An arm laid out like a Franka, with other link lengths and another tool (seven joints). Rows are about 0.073 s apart.
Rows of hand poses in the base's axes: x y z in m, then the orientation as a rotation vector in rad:
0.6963 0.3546 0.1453 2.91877 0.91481 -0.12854
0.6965 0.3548 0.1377 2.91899 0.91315 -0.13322
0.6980 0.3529 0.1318 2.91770 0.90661 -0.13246
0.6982 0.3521 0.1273 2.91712 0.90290 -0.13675
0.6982 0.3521 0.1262 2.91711 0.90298 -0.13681
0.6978 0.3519 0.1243 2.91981 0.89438 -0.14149
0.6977 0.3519 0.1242 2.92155 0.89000 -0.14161
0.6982 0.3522 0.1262 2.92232 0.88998 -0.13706
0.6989 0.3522 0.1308 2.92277 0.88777 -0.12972
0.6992 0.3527 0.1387 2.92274 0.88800 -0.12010
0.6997 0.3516 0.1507 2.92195 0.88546 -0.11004
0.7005 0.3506 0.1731 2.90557 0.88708 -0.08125
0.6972 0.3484 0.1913 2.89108 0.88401 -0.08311
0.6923 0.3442 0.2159 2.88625 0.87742 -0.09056
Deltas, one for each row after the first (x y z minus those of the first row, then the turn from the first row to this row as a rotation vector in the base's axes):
0.0002 0.0002 -0.0076 -0.00103 0.00284 -0.00119
0.0017 -0.0017 -0.0135 -0.00408 0.00130 -0.00486
0.0019 -0.0025 -0.0180 -0.00639 0.00346 -0.00712
0.0019 -0.0025 -0.0191 -0.00638 0.00351 -0.00707
0.0015 -0.0027 -0.0210 -0.00722 0.00620 -0.01308
0.0014 -0.0027 -0.0211 -0.00695 0.00622 -0.01616
0.0019 -0.0024 -0.0191 -0.00556 0.00352 -0.01623
0.0026 -0.0024 -0.0145 -0.00467 -0.00128 -0.01748
0.0029 -0.0019 -0.0066 -0.00312 -0.00736 -0.01707
0.0034 -0.0030 0.0054 -0.00298 -0.01422 -0.01816
0.0042 -0.0040 0.0278 -0.01264 -0.03650 -0.01261
0.0009 -0.0062 0.0460 -0.02708 -0.03942 -0.01119
-0.0040 -0.0104 0.0706 -0.03472 -0.03666 -0.01436

